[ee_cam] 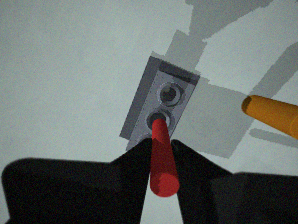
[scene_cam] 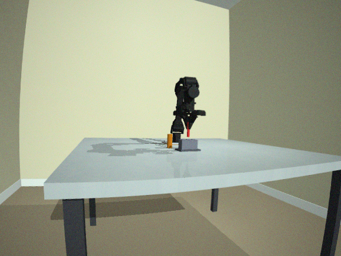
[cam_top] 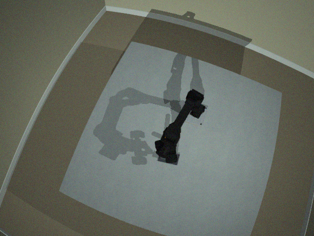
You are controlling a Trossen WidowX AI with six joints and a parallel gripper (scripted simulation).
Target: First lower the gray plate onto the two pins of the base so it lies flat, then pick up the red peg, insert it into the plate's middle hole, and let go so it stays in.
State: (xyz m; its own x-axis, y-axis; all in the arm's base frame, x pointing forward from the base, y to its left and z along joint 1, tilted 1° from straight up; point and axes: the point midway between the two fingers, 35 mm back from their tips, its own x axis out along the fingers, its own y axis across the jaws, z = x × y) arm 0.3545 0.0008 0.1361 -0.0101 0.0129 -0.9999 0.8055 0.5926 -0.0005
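My gripper tip is right at the red peg. The rest, counted from my gripper tip: orange cylinder: 100 mm behind, 80 mm to the right, 70 mm below; dark flat base: 100 mm below; gray plate: 70 mm below.
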